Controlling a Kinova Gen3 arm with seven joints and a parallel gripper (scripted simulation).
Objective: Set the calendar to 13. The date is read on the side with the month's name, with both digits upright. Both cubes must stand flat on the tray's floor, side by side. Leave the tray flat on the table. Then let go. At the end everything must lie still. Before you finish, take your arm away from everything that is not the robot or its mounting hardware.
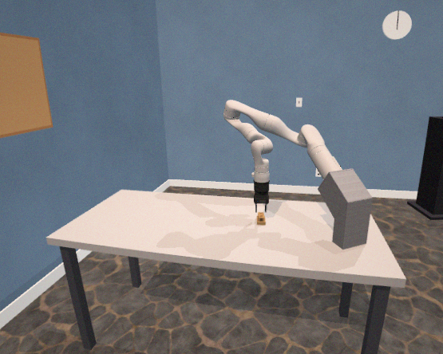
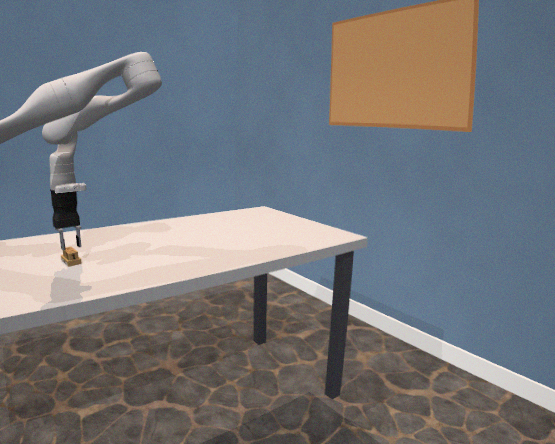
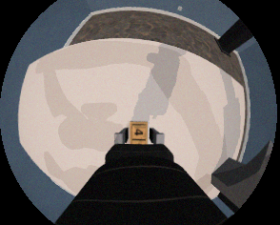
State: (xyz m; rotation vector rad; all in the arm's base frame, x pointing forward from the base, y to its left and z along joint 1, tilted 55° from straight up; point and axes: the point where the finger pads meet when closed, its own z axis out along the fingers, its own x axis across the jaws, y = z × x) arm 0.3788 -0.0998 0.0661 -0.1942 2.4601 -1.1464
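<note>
The wooden tray lies 60 mm below my hand and 20 mm to the left of it.
</note>
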